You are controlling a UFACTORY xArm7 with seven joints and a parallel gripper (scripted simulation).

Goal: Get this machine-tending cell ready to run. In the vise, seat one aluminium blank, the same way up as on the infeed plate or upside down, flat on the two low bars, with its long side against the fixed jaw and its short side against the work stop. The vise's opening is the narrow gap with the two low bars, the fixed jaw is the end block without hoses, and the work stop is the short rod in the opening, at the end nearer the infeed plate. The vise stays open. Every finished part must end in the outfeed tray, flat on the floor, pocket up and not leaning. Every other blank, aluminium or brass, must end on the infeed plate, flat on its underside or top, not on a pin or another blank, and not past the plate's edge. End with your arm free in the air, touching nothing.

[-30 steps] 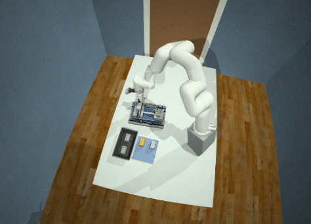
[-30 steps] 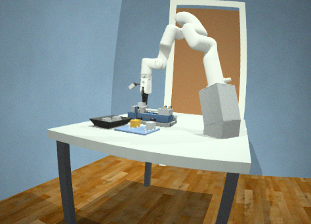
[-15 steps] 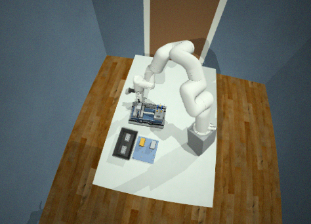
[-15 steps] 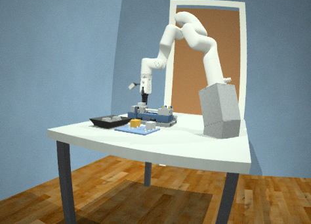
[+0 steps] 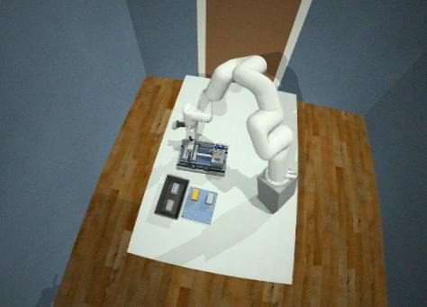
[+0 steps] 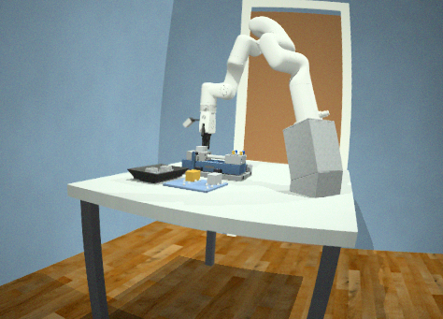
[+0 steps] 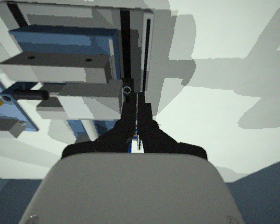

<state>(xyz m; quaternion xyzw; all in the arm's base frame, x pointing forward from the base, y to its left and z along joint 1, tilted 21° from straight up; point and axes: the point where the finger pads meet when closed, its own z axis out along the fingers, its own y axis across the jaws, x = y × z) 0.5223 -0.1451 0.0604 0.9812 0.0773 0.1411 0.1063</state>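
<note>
Right now the fixed jaw is 2 cm ahead of my hand, 9 cm to the left of it and 4 cm below it. From my hand the other things lie so: vise 8 cm behind, 7 cm to the left, 8 cm below; then hosed end block 18 cm behind, 6 cm to the left, 4 cm below; then grey rail 7 cm behind, 2 cm to the right, 9 cm below.
</note>
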